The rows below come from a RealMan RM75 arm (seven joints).
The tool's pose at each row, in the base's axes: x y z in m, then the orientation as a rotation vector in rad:
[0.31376, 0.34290, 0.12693, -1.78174, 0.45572, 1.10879]
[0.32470, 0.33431, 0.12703, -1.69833, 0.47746, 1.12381]
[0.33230, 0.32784, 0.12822, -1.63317, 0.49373, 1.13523]
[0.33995, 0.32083, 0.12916, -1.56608, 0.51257, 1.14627]
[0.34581, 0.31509, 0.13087, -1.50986, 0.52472, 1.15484]
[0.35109, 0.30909, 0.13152, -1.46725, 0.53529, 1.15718]
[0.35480, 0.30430, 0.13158, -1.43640, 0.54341, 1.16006]
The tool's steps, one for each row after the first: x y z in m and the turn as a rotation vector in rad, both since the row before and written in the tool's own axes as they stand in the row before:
[0.00421, -0.00368, -0.01274, 0.06678, -0.03898, 0.01449]
[0.00149, -0.00356, -0.00928, 0.05169, -0.03079, 0.01179]
[0.00128, -0.00375, -0.00963, 0.05375, -0.03049, 0.01409]
[-0.00023, -0.00365, -0.00754, 0.04398, -0.02707, 0.00989]
[0.00014, -0.00291, -0.00747, 0.03538, -0.01797, 0.00612]
[0.00018, -0.00189, -0.00575, 0.02519, -0.01330, 0.00576]

